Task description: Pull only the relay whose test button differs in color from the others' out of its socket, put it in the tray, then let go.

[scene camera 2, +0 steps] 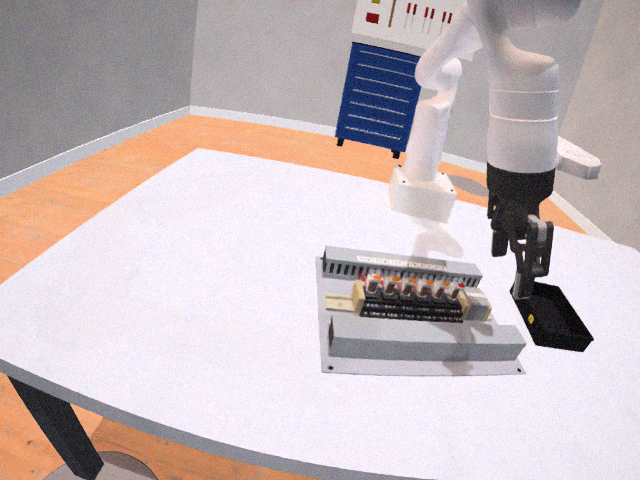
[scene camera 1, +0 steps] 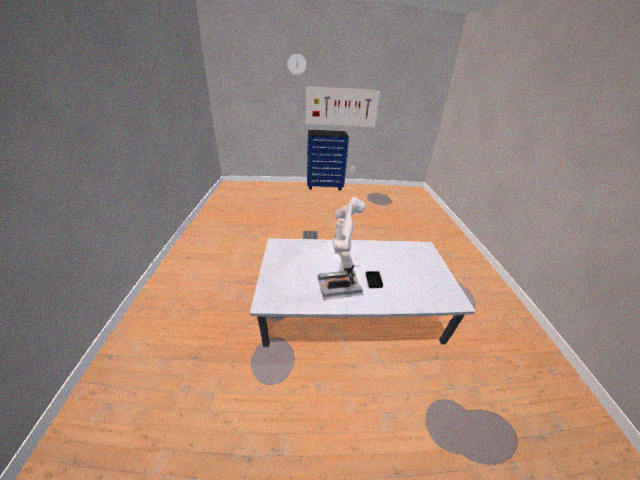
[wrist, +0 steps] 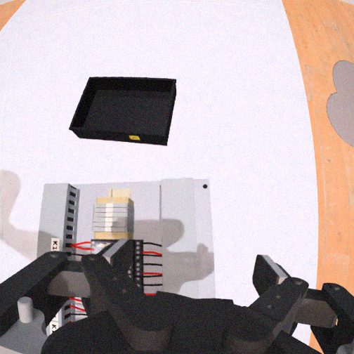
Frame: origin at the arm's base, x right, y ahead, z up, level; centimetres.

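Where they show: gripper, fingertip midpoint: [scene camera 2: 508, 274] [scene camera 1: 352, 279]; arm's base, origin of the base link: [scene camera 2: 419, 175].
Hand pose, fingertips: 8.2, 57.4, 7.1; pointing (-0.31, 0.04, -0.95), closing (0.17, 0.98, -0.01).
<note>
Things, the pixels of their top centre, and the offset from my fingertips, as dx, dy, dz. Level surfaces: height alone.
- rightmost relay, middle of its top: [scene camera 2: 459, 282] -0.6, -10.3, -8.8
- black tray, middle of its top: [scene camera 2: 552, 306] [scene camera 1: 374, 278] -23.5, -9.7, -12.2
- pale terminal block, middle of its top: [scene camera 2: 471, 294] -3.9, -10.2, -11.1
- white table, its level: dz -15.7
In the scene camera 2 view, a row of several clear-cased relays sits in black sockets. The rightmost relay [scene camera 2: 455, 292] has a red test button; the others [scene camera 2: 409, 288] have orange ones. All stand in their sockets. In the wrist view, a small part of the end relay [wrist: 100, 246] shows beside the left finger, which hides its button. My gripper [scene camera 1: 351, 274] [scene camera 2: 510, 270] [wrist: 192, 261] is open and empty, pointing down above the board. The left finger overlaps the relay row in the wrist view. The black tray [scene camera 1: 374, 279] [scene camera 2: 560, 345] [wrist: 105, 135] is empty.
Grey wire ducts [scene camera 2: 423, 341] [wrist: 176, 215] flank the relay row on the board. A pale terminal block [scene camera 2: 476, 303] [wrist: 113, 217] stands at the row's tray-side end. The tray lies beyond it, apart from the board, on the white table [scene camera 1: 413, 299]. Red and black wires run beside the sockets.
</note>
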